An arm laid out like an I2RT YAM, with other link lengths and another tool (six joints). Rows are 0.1 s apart.
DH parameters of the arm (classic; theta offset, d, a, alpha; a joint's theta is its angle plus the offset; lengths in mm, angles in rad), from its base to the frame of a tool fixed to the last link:
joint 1: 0 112.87 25.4 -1.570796
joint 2: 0 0 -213.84 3.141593
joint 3: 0.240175 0 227.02 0
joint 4: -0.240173 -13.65 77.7 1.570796
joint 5: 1.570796 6.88 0 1.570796
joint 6: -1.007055 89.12 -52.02 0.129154
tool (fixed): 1.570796 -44.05 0 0
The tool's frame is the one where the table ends.
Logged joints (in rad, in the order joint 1, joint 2, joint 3, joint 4, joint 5, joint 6), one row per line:
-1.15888 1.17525 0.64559 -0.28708 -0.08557 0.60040
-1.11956 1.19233 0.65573 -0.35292 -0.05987 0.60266
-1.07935 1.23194 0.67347 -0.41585 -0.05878 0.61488
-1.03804 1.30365 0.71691 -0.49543 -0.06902 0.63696
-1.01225 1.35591 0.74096 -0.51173 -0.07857 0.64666
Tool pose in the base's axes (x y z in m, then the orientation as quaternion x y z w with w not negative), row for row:
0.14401 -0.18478 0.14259 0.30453 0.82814 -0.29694 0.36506
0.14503 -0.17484 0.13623 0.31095 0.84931 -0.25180 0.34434
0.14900 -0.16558 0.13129 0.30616 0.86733 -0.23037 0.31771
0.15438 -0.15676 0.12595 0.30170 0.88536 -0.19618 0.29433
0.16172 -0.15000 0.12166 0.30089 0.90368 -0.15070 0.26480
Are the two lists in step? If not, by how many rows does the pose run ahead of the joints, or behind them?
The pose runs 1 row behind the joints: the pose in row i belongs to the joints in row i - 1.
